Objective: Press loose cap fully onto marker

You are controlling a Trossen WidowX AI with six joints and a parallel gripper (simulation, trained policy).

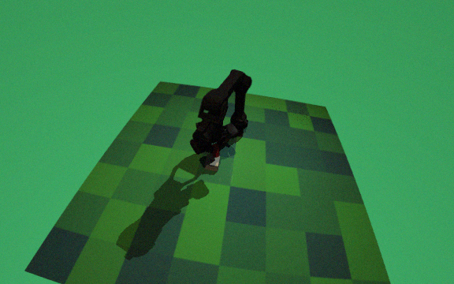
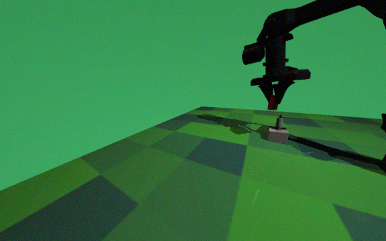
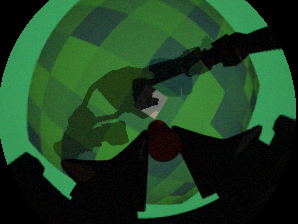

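My gripper tip is 12 cm above the holder block, 3 cm past it and 1 cm to the left of it. From my gripper tip the other things lie so: red cap: right at my gripper tip.
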